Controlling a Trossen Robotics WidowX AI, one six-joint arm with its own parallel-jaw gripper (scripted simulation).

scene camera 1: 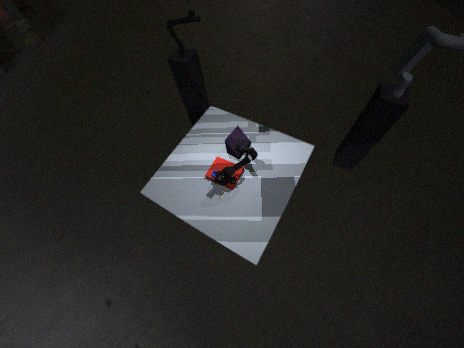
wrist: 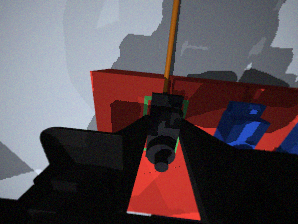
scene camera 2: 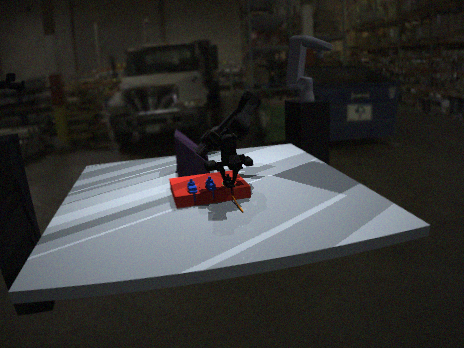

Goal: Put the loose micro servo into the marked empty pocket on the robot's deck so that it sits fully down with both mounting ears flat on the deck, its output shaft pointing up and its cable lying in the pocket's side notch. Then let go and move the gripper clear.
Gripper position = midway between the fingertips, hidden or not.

In view: my gripper (scene camera 2: pixel 229 183).
My gripper shows as well in the wrist view (wrist: pixel 163 120).
